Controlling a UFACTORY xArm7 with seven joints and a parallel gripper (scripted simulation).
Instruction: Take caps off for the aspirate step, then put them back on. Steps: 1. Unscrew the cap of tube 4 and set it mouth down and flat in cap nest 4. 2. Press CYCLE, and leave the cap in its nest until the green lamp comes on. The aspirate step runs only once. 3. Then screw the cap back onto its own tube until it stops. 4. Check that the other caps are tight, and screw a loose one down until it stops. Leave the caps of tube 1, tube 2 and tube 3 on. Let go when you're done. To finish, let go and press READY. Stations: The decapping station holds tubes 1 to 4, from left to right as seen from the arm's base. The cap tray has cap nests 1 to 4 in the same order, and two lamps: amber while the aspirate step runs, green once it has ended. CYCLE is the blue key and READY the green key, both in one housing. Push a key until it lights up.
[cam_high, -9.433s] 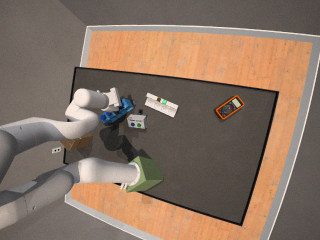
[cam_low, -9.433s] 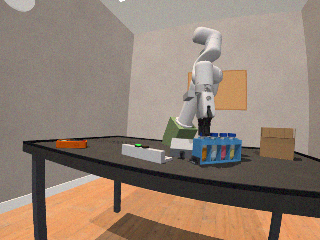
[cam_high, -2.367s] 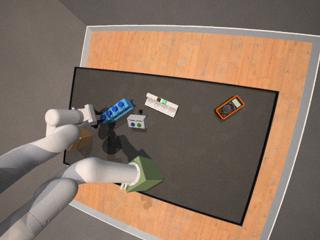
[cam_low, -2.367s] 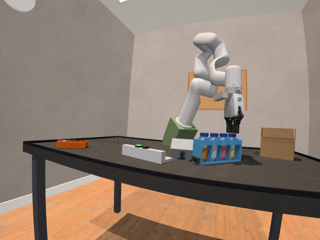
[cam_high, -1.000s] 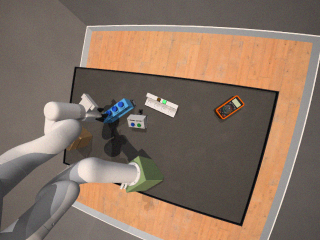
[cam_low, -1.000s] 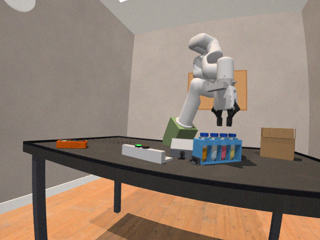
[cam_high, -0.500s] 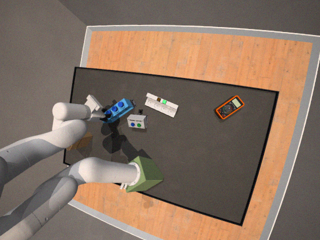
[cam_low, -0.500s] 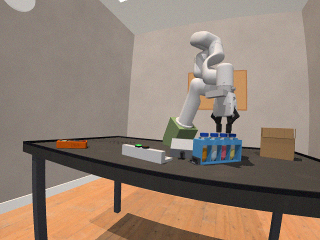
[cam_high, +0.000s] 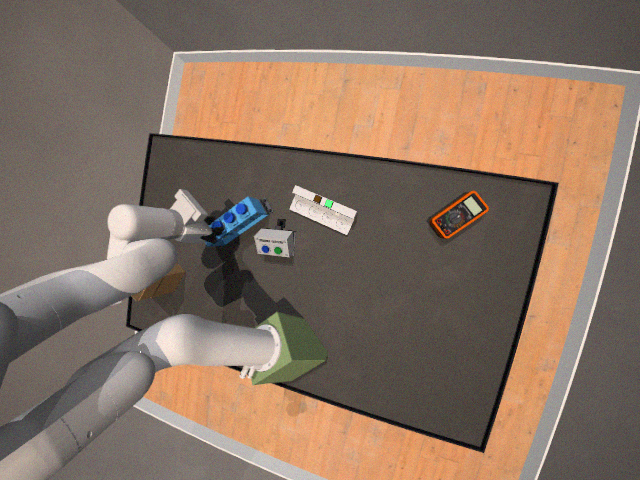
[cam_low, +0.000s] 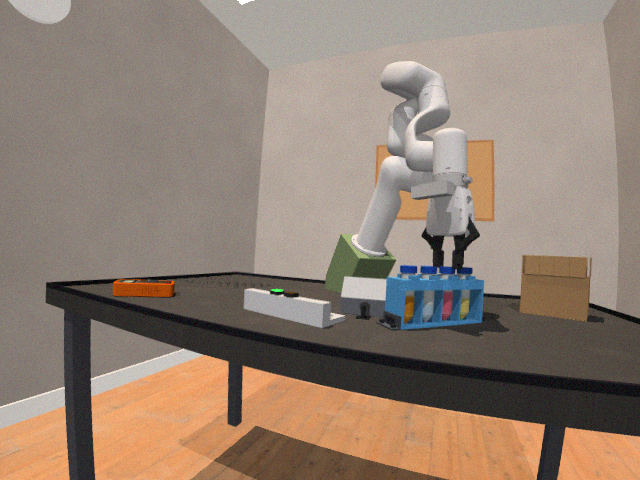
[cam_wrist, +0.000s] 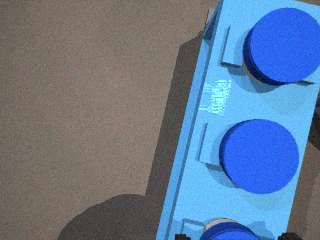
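My gripper is now 8 cm short of the tube neck, 7 cm to the left of it and 2 cm above it. From my hand the other things lie so: blue cycle key: 16 cm to the right, 7 cm below, 3 cm behind; then blue cap: 8 cm ahead, 7 cm to the right, 2 cm below; then key housing: 18 cm to the right, 8 cm below.
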